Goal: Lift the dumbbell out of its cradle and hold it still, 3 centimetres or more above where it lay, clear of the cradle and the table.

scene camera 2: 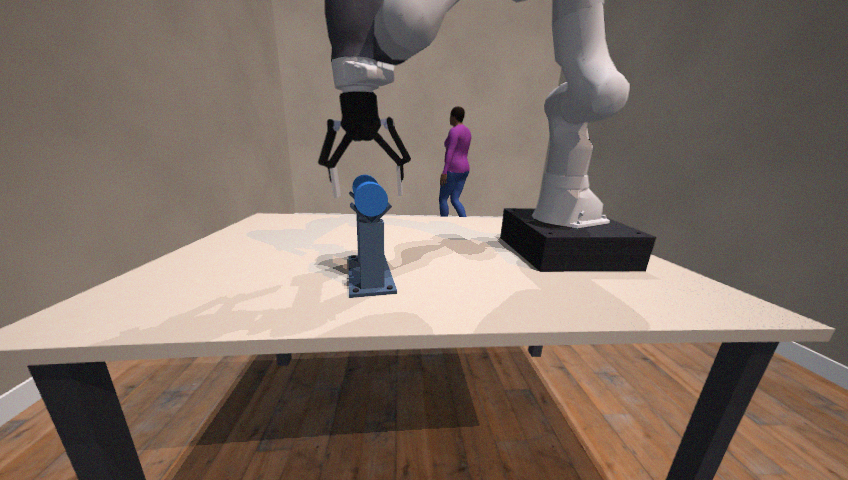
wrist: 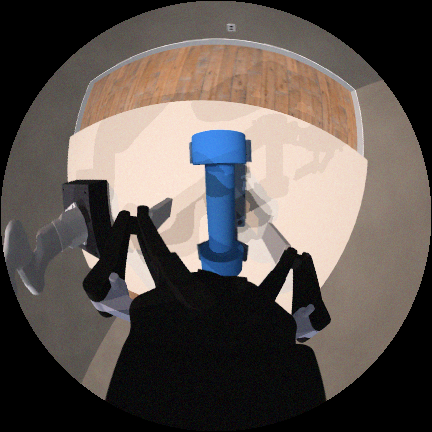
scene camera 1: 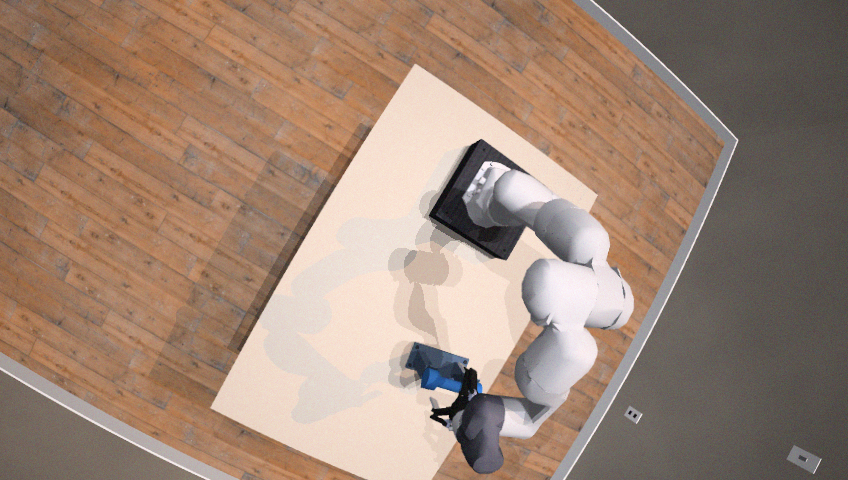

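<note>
The blue dumbbell [scene camera 1: 433, 378] [scene camera 2: 370, 198] [wrist: 220, 195] lies level in the blue-grey cradle [scene camera 1: 437, 358] [scene camera 2: 371, 255] [wrist: 248, 151], a head at each end, on the cradle's two uprights. The cradle stands on the table [scene camera 1: 380, 148] [scene camera 2: 148, 297] [wrist: 325, 200]. My black gripper [scene camera 1: 450, 389] [scene camera 2: 367, 195] [wrist: 218, 218] is wide open and points down. Its fingers are on either side of the dumbbell, with gaps to both sides of the bar and nothing gripped. In the scene camera 2 view the fingertips look about level with the dumbbell. The near head partly hides the bar there.
The black base block [scene camera 1: 470, 196] [scene camera 2: 595, 252] [wrist: 97, 200] with the arm's foot stands on the table, to the right of the cradle in the scene camera 2 view. A person [scene camera 2: 457, 148] in a purple top stands behind the table. One table edge lies near the cradle.
</note>
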